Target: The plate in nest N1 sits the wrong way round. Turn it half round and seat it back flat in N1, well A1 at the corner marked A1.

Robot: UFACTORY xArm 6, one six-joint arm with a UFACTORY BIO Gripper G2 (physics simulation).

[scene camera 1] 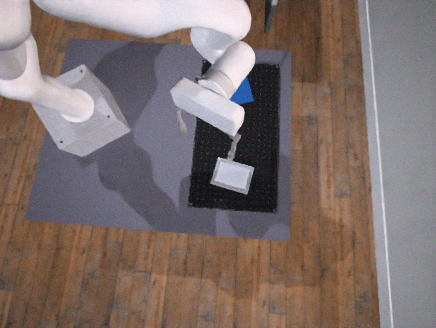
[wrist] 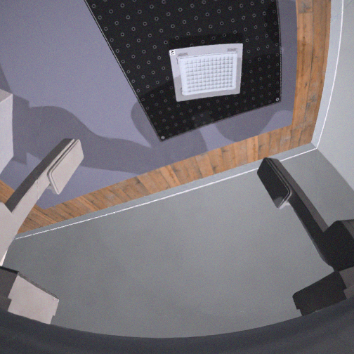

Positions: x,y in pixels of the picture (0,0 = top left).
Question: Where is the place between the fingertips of the gripper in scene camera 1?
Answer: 206,144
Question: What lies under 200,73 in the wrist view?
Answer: A well plate.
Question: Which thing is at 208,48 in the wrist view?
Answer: A grey nest N1.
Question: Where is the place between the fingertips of the gripper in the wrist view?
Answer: At 174,155
